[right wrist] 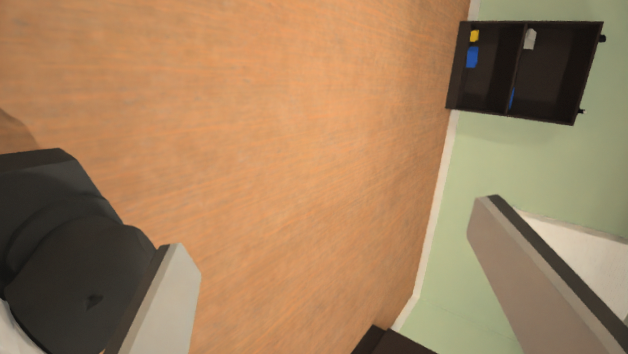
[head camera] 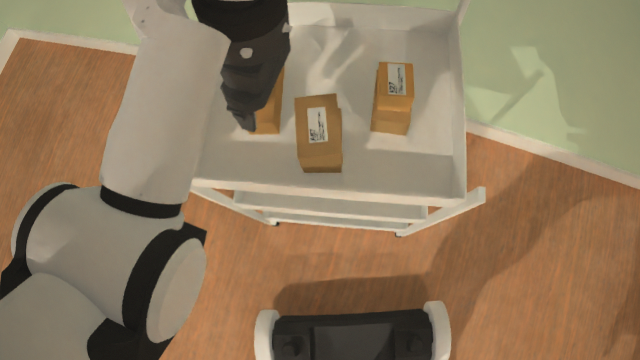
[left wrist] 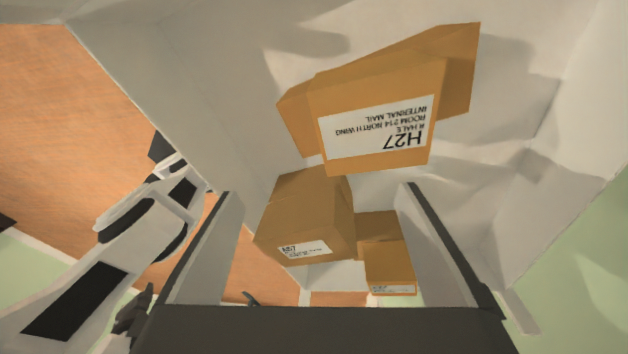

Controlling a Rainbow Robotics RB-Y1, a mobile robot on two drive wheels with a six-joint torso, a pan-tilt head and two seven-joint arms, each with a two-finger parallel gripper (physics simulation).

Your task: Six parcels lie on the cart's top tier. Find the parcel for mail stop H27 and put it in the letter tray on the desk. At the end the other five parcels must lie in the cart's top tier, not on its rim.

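Places are measured from the robot's base along level axes (x back, y right, z up), in metres.
Pixels of known places: left gripper, fingertip midpoint: (head camera: 263, 94) (left wrist: 316, 196); right gripper, fingertip midpoint: (right wrist: 329, 238) (left wrist: 138, 294); robot's base, origin of the base link: (head camera: 352, 331).
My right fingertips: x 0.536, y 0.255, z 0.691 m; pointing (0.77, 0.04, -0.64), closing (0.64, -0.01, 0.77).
Observation:
Ahead of a thing's pixels: the offset from my right fingertips to its top centre. "*": to the spot under its first point. Level surfaces: height alone.
The H27 parcel @(dy -0.380, dx -1.069, dz +0.075 m) (left wrist: 377, 127) lies label up on a wider parcel @(dy -0.374, dx -1.072, dz +0.025 m) (left wrist: 457, 90) (head camera: 272, 112) in the cart's top tier @(dz -0.027 m) (head camera: 410, 172) (left wrist: 210, 100). My left gripper hides the H27 parcel in the head view. A parcel with a blurred label, seemingly A67 @(dy -0.281, dx -0.976, dz +0.073 m) (head camera: 333, 120) (left wrist: 300, 220), lies on another parcel (head camera: 322, 165) (left wrist: 302, 185). The K27 parcel @(dy -0.164, dx -1.039, dz +0.073 m) (head camera: 400, 80) (left wrist: 390, 260) lies on a further parcel @(dy -0.164, dx -1.037, dz +0.023 m) (head camera: 391, 122) (left wrist: 378, 226). My left gripper (head camera: 246, 122) (left wrist: 316, 196) is open and empty, above the tier by the H27 stack. My right gripper (right wrist: 329, 238) is open and empty, away from the cart.
The cart's raised rim @(* dy -0.283, dx -0.894, dz +0.040 m) (head camera: 320, 188) surrounds the parcels, with lower tiers (head camera: 330, 205) beneath. A green wall (head camera: 565, 90) stands behind the cart. A dark shelf unit (right wrist: 515, 70) stands against the wall in the right wrist view. The desk and letter tray cannot be made out.

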